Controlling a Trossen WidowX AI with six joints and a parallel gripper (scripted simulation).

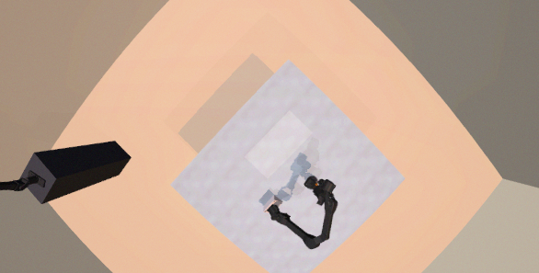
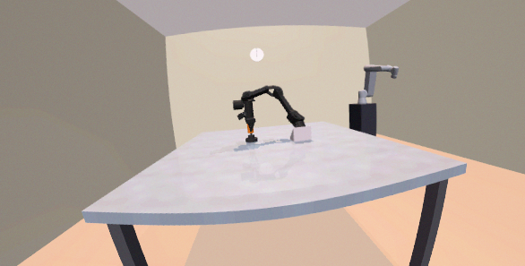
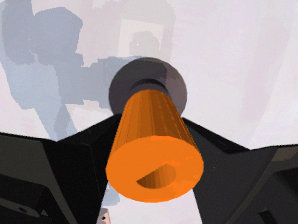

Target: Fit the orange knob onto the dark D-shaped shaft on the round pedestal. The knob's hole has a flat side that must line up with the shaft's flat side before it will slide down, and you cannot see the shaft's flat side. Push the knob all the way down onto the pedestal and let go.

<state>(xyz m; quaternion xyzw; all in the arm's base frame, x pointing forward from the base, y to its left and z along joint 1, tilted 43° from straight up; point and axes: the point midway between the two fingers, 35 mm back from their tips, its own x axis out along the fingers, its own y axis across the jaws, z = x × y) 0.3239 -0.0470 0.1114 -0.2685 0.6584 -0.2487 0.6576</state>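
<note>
Now: the orange knob 2 cm above my gripper tip. Also, from my gripper tip: round dark pedestal: 4 cm below.
</note>
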